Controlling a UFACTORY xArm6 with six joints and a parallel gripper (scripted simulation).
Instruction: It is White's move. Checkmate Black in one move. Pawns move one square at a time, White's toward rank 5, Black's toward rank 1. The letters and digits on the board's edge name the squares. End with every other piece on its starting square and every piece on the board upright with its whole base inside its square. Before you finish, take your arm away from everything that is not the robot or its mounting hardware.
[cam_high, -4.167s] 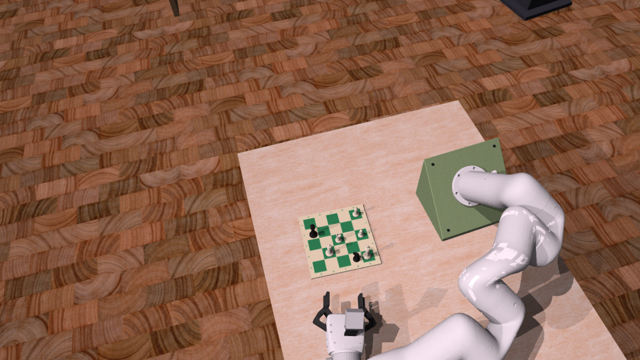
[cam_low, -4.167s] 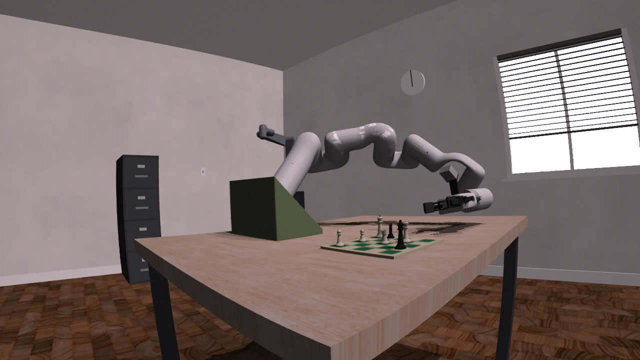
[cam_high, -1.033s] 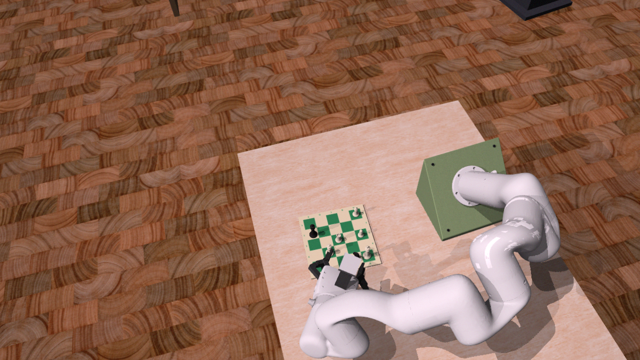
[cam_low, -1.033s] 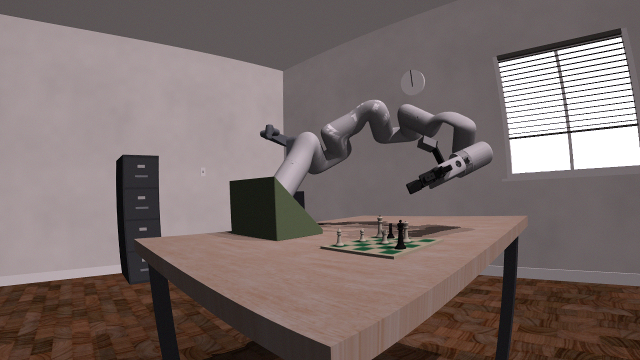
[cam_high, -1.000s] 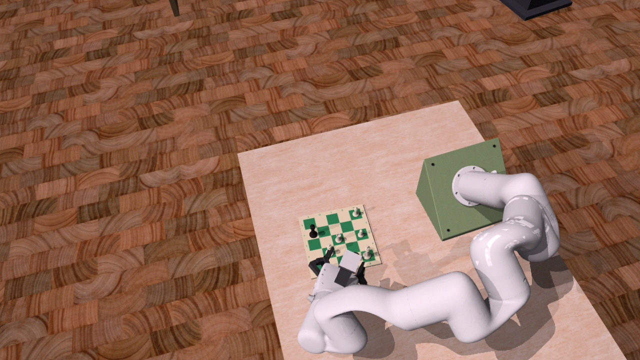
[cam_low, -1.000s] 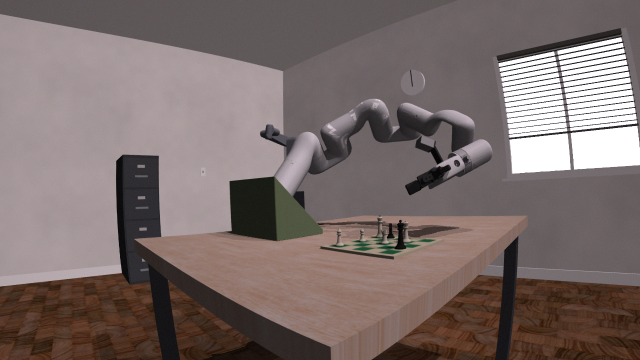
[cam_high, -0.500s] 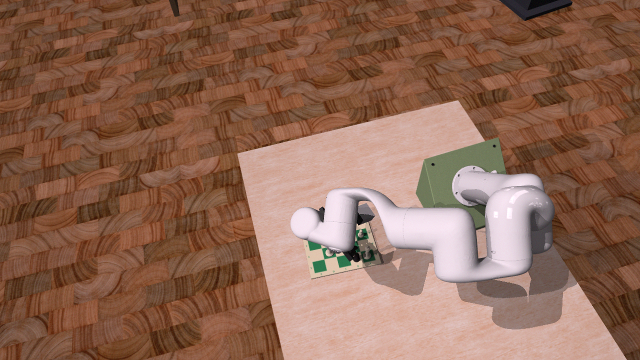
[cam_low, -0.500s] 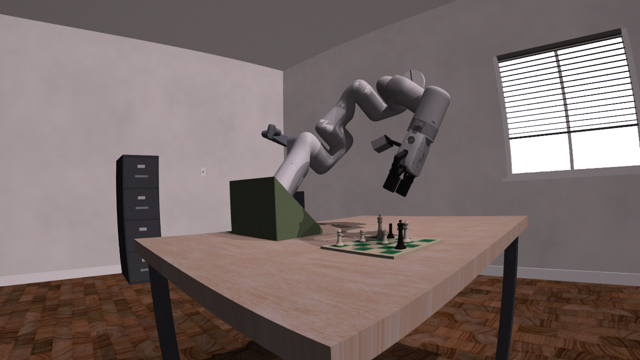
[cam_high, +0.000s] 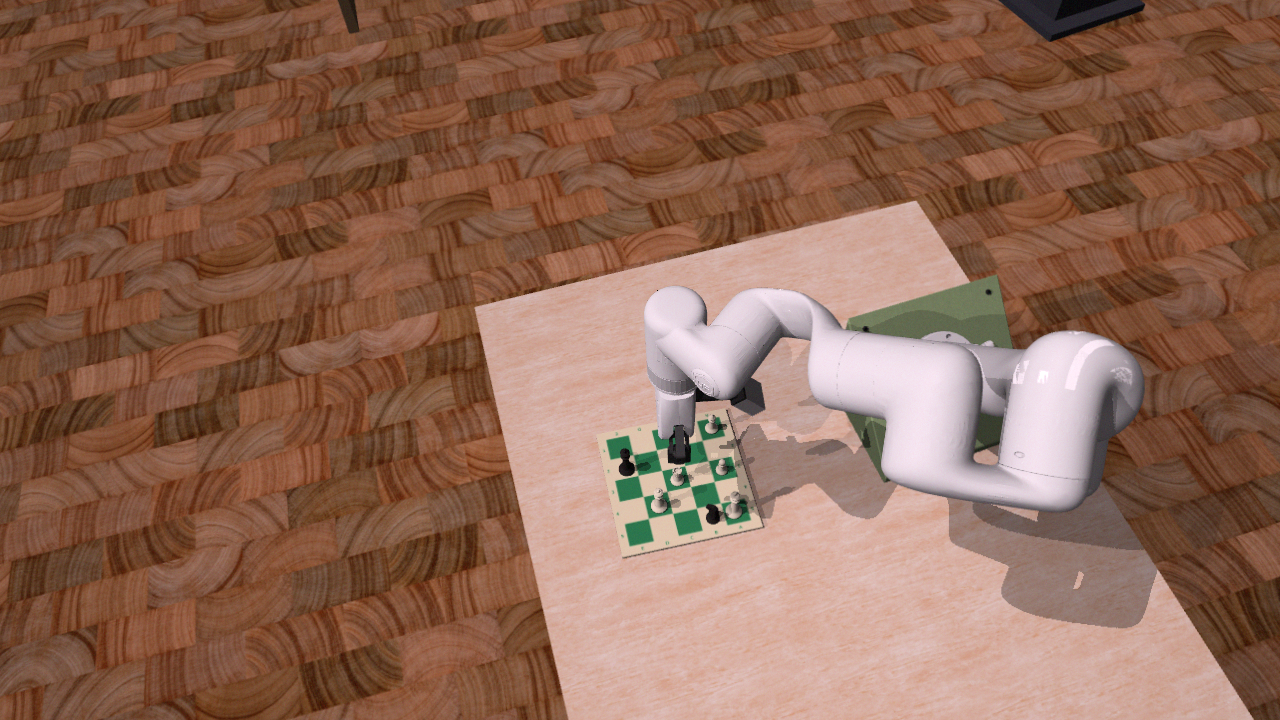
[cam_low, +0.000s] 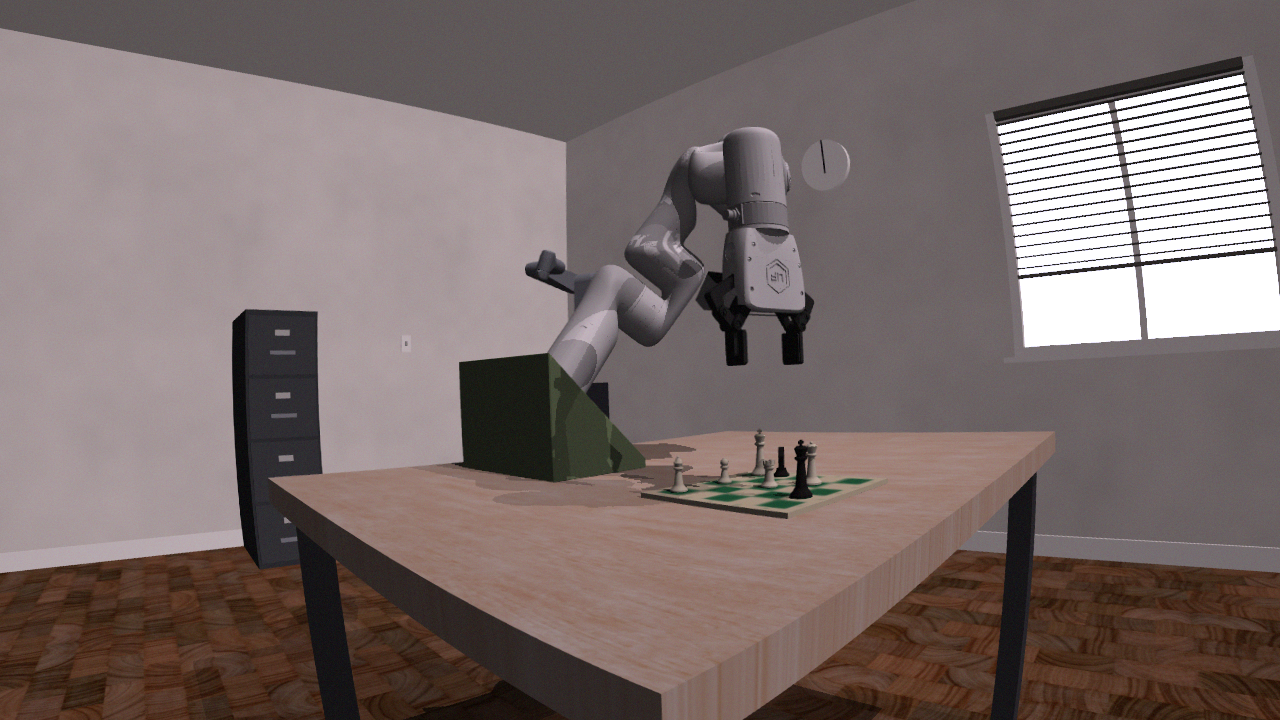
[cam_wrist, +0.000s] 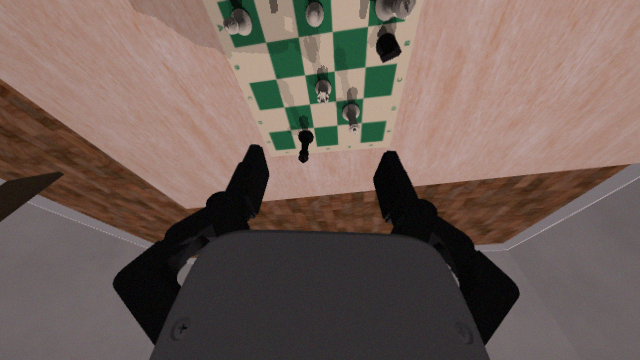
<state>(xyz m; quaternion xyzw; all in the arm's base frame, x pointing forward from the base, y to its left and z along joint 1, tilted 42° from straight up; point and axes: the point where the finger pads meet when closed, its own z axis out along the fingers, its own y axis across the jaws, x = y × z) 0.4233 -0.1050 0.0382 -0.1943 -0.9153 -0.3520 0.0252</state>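
The chessboard lies 160 mm below my hand. Also, from my hand: tall white piece 50 mm behind, 90 mm to the left, 130 mm below.
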